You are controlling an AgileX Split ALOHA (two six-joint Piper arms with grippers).
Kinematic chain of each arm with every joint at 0, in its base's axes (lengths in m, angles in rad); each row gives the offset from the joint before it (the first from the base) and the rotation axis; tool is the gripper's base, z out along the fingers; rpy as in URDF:
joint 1: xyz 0 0 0.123 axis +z
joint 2: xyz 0 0 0 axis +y
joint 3: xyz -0.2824 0 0.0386 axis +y
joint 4: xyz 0.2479 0 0.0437 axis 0.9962 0 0.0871
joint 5: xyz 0 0 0 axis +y
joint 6: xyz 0.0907 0 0.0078 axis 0.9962 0 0.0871
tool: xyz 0 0 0 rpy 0 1.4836 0
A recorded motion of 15 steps. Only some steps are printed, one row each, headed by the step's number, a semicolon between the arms.
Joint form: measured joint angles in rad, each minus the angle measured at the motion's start. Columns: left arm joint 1, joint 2, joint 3, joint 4, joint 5, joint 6; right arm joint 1, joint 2, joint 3, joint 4, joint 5, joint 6.
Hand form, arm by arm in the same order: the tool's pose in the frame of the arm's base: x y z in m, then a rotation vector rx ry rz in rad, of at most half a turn. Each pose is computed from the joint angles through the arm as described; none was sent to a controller.
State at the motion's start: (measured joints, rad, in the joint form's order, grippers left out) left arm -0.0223 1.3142 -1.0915 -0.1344 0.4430 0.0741; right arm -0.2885 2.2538 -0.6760 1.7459 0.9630 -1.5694
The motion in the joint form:
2: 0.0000 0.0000 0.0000 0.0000 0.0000 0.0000; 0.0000 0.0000 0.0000 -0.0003 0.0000 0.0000
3: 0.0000 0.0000 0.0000 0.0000 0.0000 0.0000; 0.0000 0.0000 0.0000 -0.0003 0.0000 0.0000
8: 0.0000 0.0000 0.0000 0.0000 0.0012 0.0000; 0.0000 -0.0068 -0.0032 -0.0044 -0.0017 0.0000
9: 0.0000 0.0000 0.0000 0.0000 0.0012 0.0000; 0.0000 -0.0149 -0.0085 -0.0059 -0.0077 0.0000
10: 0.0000 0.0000 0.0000 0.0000 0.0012 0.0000; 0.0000 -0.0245 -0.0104 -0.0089 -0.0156 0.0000
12: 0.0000 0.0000 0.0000 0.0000 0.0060 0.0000; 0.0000 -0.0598 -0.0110 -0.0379 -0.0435 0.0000
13: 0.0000 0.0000 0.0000 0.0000 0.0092 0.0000; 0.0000 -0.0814 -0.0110 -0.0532 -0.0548 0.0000
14: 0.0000 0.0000 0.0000 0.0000 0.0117 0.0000; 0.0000 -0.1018 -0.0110 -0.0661 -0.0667 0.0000
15: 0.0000 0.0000 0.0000 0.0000 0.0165 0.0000; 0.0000 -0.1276 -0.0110 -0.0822 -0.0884 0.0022
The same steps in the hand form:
2: 0.2931 -0.0118 0.3443 0.0065 2.1465 -0.1023; 0.2772 -0.0054 0.0188 0.5352 2.4910 1.2946
3: 0.2931 -0.0118 0.3443 0.0065 2.1465 -0.1023; 0.2772 -0.0054 0.0188 0.5352 2.4910 1.2946
8: 0.2930 -0.0118 0.3442 0.0066 2.1477 -0.1024; 0.2785 -0.0058 0.0207 0.5227 2.4886 1.2895
9: 0.2930 -0.0118 0.3442 0.0066 2.1477 -0.1024; 0.2806 -0.0068 0.0227 0.5116 2.4857 1.2771
10: 0.2930 -0.0118 0.3442 0.0066 2.1477 -0.1024; 0.2817 -0.0075 0.0249 0.5008 2.4862 1.2637
12: 0.2928 -0.0118 0.3438 0.0071 2.1524 -0.1029; 0.2828 -0.0090 0.0322 0.4456 2.5016 1.2209
13: 0.2926 -0.0119 0.3436 0.0074 2.1556 -0.1032; 0.2835 -0.0097 0.0371 0.4139 2.5047 1.2004
14: 0.2925 -0.0119 0.3434 0.0076 2.1581 -0.1035; 0.2842 -0.0105 0.0417 0.3866 2.5071 1.1786
15: 0.2923 -0.0119 0.3430 0.0081 2.1628 -0.1039; 0.2849 -0.0119 0.0471 0.3573 2.5140 1.1432

